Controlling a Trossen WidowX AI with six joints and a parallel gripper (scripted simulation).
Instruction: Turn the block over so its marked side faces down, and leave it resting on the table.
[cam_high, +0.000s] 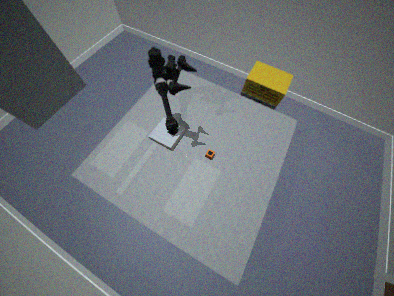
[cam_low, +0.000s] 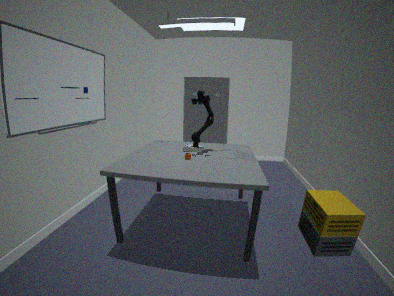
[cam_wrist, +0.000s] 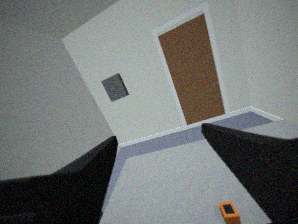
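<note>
The small orange block is 53 cm below my gripper tip, 20 cm ahead of it and 8 cm to the right of it.
</note>
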